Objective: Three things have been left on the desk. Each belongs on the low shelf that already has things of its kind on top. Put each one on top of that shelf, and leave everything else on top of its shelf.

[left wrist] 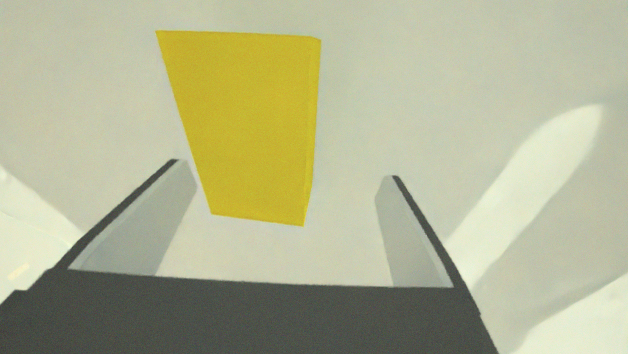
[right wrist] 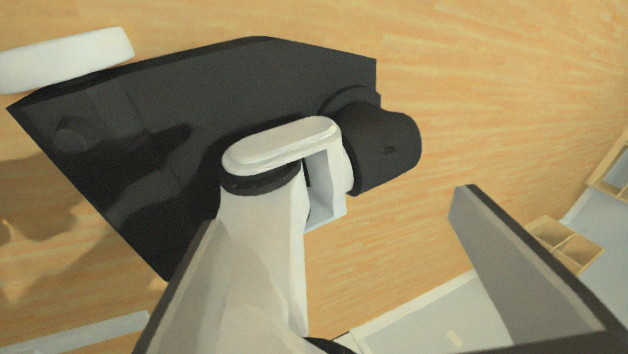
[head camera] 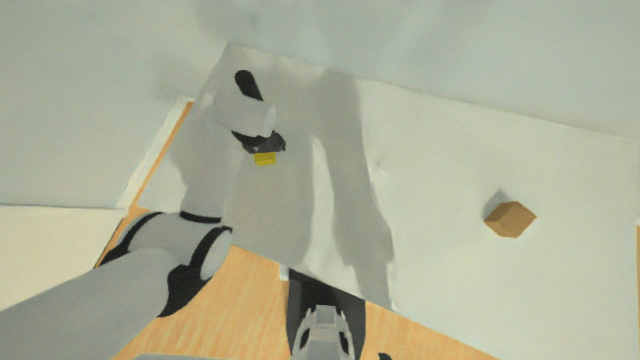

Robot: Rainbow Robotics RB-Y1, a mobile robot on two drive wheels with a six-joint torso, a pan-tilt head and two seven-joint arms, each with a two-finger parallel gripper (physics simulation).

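Places are measured from the robot's base along level axes (x left, y up, z ahead), in millimetres.
Where they show: left gripper, between the fingertips: [left wrist: 287, 180] [head camera: 268, 149]; right gripper, between the fingertips: [right wrist: 337, 218].
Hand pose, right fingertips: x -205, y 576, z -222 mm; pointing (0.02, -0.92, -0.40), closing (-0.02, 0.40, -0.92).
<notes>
Each offset is from my right fingertips to the top centre of the thing. Level surfaces: height alone.
A yellow block {dx +447, dy +190, dz +749 mm} [head camera: 265, 159] [left wrist: 245, 120] stands on the pale desk {dy +145 mm} [head camera: 450, 150] [left wrist: 475, 75], at the left in the head view. My left gripper [head camera: 267, 145] [left wrist: 287, 180] is open and empty. In the left wrist view the block shows mostly beyond the fingertips, its near end between them, nearer the left finger. A brown cube-like block {dx -337, dy +195, dz +542 mm} [head camera: 510, 219] lies at the right of the desk. A small whitish thing {dx +13, dy +169, dz +704 mm} [head camera: 381, 167] near the desk's middle is hard to make out. My right gripper [right wrist: 337, 218] is open and empty, away from the desk. Shelf tops with things on them do not show clearly.
The left arm [head camera: 150, 270] reaches over the desk's left side. A wall [head camera: 500, 50] runs behind the desk. The right wrist view shows the black base [right wrist: 200, 85], the wooden floor {dy -575 mm} [right wrist: 475, 100] and small wooden compartment units [right wrist: 591, 260] at the right.
</notes>
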